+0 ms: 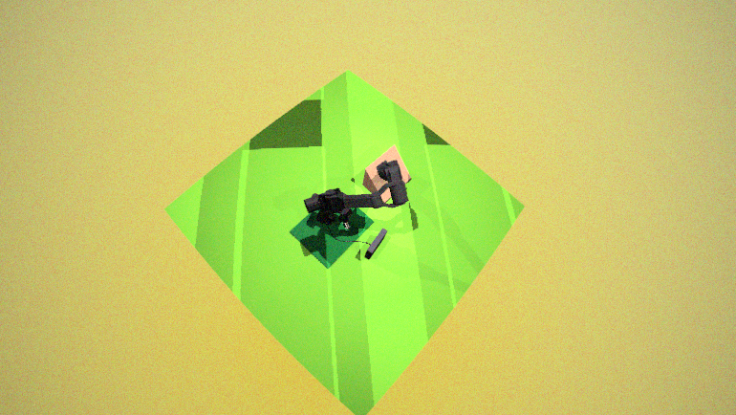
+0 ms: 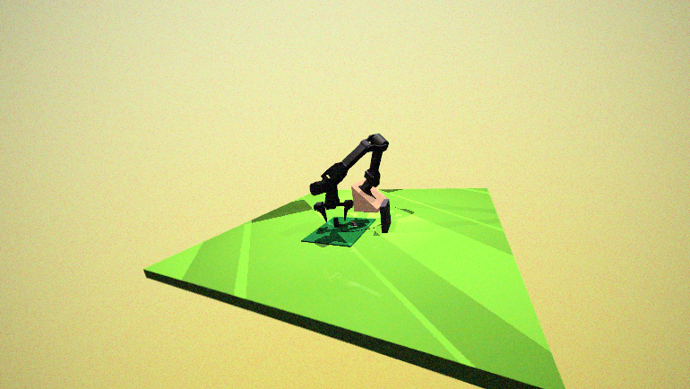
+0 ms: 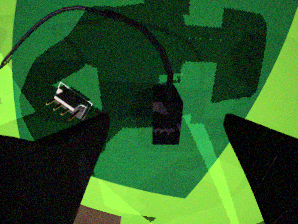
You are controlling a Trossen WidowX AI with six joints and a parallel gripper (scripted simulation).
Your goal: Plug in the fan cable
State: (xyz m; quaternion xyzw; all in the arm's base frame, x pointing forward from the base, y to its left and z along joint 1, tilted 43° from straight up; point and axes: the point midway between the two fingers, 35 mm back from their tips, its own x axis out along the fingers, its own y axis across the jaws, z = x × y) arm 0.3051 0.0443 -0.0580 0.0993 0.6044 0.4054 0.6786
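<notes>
My gripper tip is now right at the black plug. The rest, counted from my gripper tip: black fan (60 mm behind, 230 mm to the left, 30 mm above); dark green board (20 mm ahead, 40 mm to the left, 40 mm below).
</notes>
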